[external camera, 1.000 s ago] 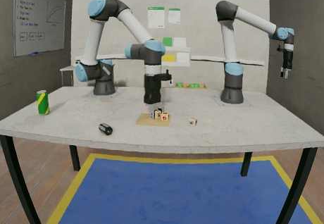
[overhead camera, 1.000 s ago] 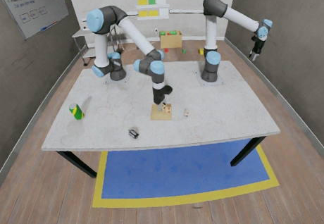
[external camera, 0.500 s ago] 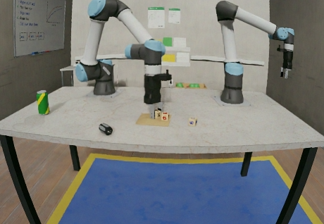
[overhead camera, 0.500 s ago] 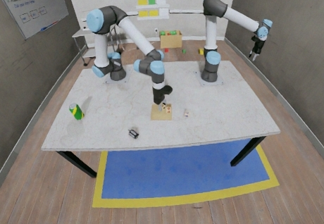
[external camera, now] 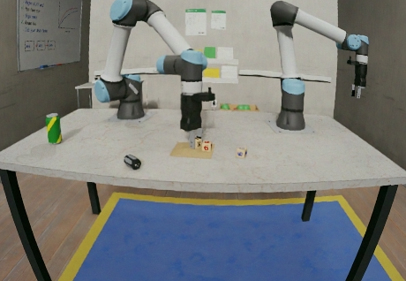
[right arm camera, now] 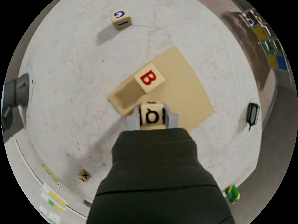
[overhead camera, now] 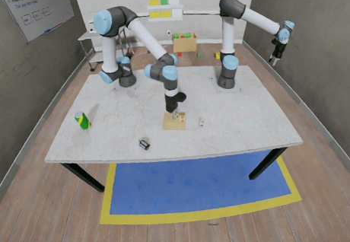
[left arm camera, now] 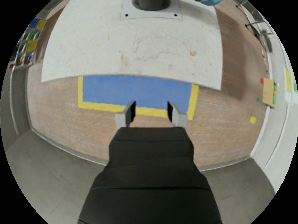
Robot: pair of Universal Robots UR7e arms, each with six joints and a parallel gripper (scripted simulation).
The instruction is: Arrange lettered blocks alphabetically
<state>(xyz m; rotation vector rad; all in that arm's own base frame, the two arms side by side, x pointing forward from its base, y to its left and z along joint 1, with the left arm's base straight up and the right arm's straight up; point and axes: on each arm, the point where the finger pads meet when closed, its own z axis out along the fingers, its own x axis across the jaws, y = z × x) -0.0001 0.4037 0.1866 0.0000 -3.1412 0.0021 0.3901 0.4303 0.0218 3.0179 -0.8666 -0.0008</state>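
Observation:
The tan mat lies 30 mm ahead of my right hand and 20 mm below it. From my right hand the other things lie so: black mouse-like object (220 mm ahead, 170 mm to the right); blue-marked block (170 mm to the left, 50 mm ahead, 10 mm below); yellow can (590 mm to the right, 110 mm ahead, 40 mm above).

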